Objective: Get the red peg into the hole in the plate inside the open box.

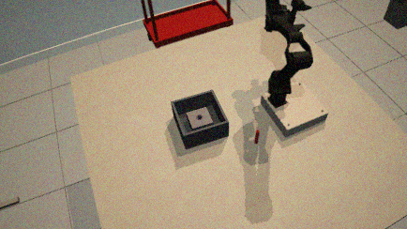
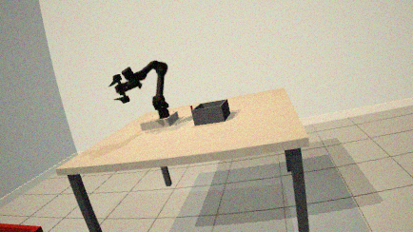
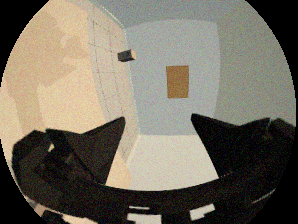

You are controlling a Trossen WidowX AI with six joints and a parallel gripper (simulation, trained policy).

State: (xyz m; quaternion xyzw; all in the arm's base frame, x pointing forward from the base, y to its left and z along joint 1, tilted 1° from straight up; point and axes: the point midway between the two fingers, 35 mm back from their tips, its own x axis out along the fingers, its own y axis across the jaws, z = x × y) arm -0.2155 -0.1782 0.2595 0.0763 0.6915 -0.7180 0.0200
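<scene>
Now: the red peg 430 mm ahead of my gripper tip, 280 mm to the left of it and 270 mm below it. Round my gripper tip: grey plate: 590 mm ahead, 90 mm to the left, 260 mm below; dark box: 590 mm ahead, 90 mm to the left, 280 mm below.
</scene>
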